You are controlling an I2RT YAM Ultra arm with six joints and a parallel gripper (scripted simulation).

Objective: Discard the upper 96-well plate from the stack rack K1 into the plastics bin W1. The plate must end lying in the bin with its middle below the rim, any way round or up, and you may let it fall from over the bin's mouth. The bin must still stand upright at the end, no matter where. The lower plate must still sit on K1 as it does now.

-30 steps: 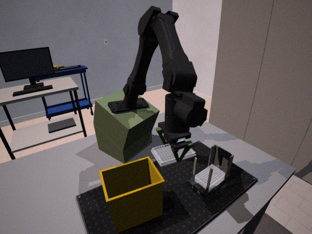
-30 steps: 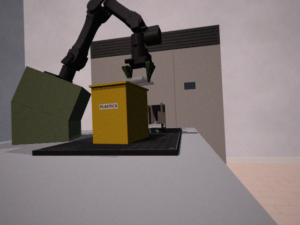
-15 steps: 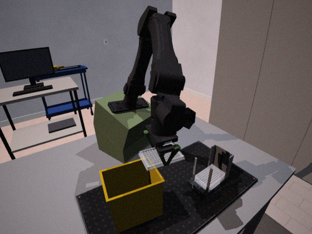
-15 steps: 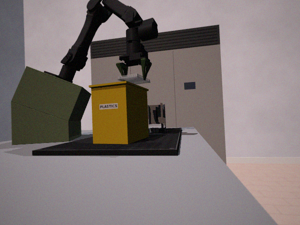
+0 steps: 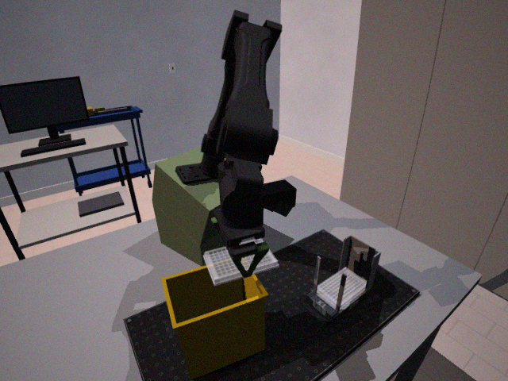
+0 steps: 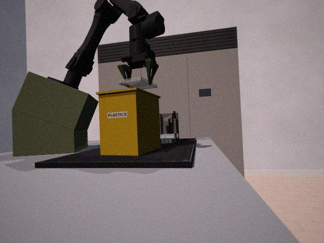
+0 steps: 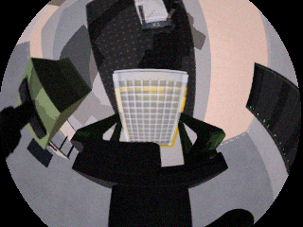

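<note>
The yellow plastics bin is 10 mm behind my hand, 60 mm to the right of it and 140 mm below it. The rest, counted from my hand: 96-well plate right at my hand.
</note>
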